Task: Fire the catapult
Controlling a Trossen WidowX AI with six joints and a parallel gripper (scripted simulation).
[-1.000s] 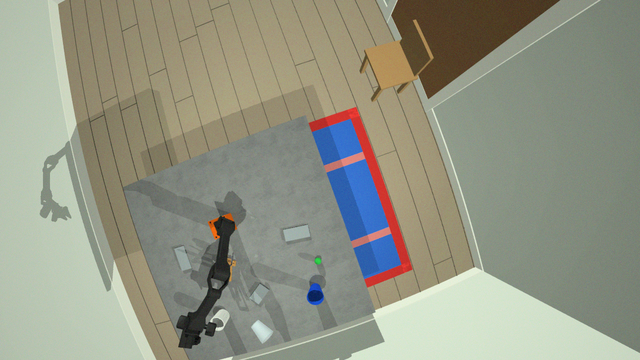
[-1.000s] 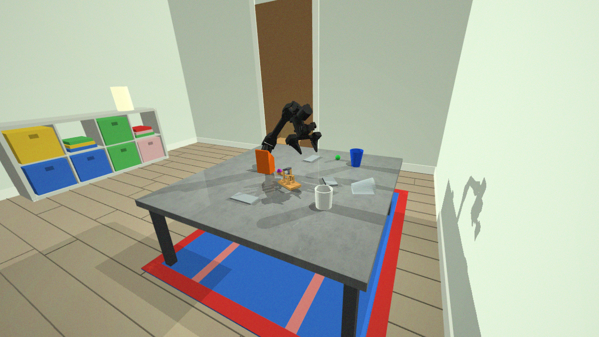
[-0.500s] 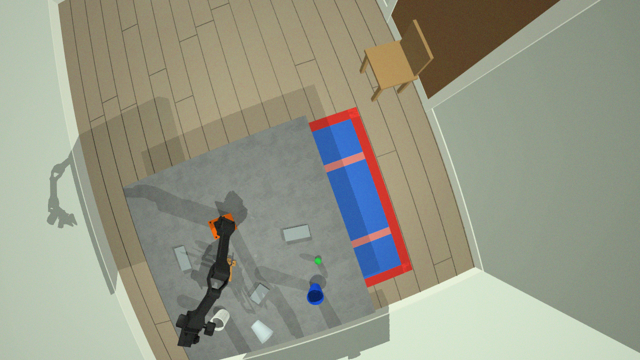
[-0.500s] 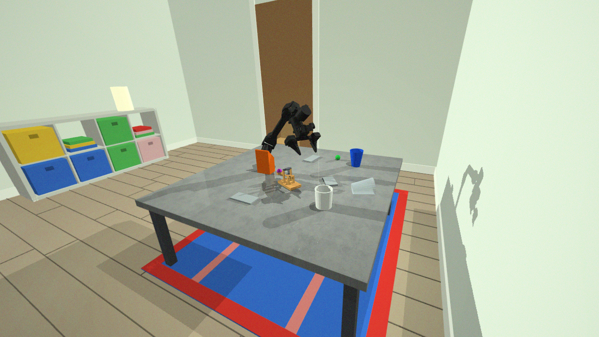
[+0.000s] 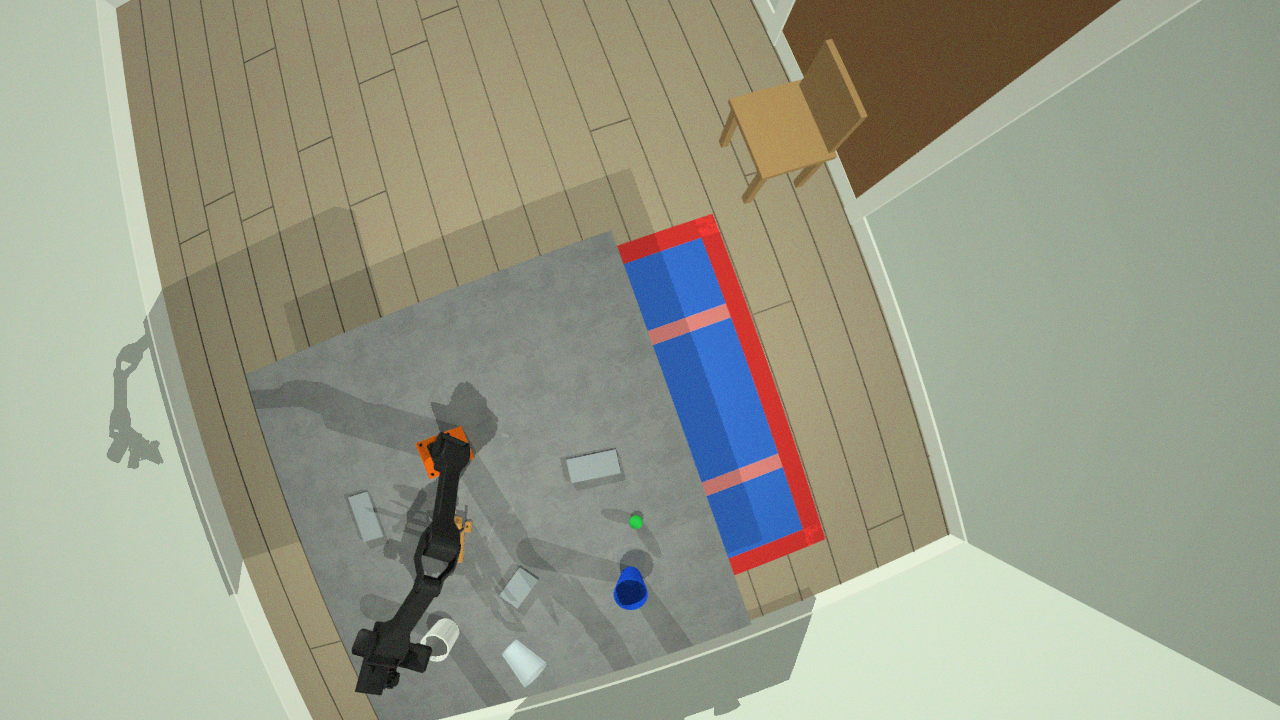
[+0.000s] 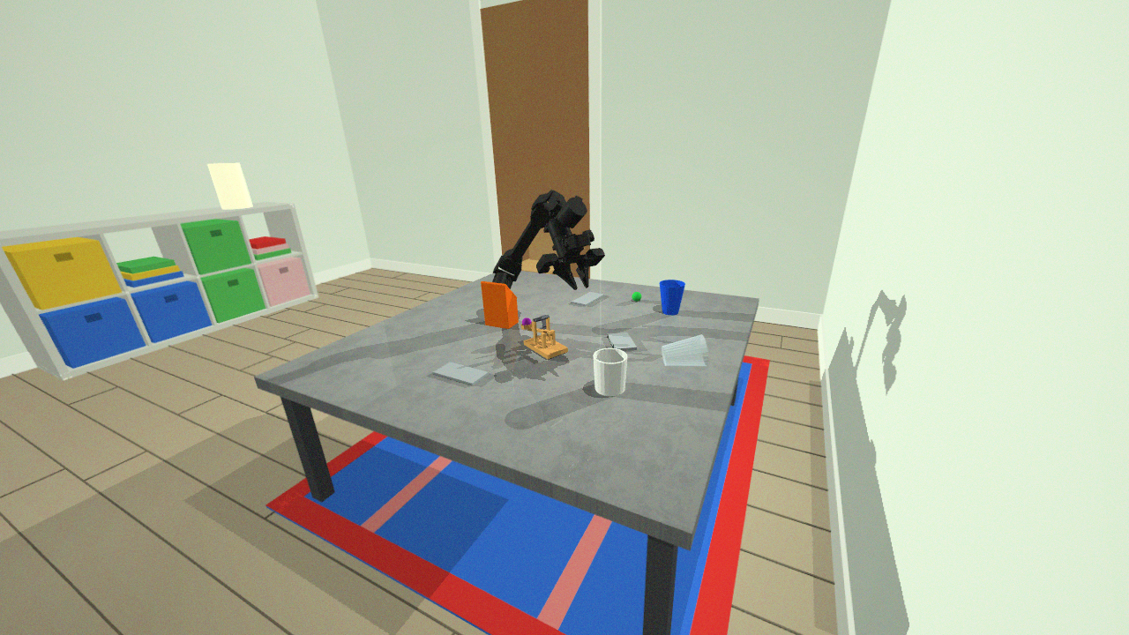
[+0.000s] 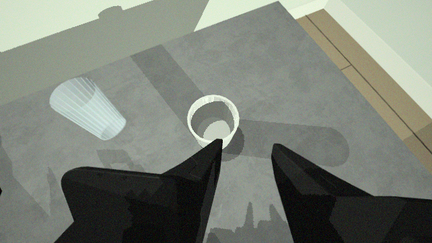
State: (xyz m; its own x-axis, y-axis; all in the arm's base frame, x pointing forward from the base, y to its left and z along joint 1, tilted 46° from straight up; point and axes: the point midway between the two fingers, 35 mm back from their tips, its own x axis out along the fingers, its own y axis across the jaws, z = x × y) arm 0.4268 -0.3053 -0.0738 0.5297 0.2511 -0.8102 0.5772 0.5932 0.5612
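The purple ball lies 28 cm behind my gripper tip, 21 cm below it and 19 cm to the left of it. From my gripper tip the other things lie so: white mug 24 cm below, 9 cm ahead, 2 cm to the right; then blue cup 60 cm to the left, 24 cm below, 13 cm ahead; then wooden catapult 22 cm below, 22 cm behind, 17 cm to the left.
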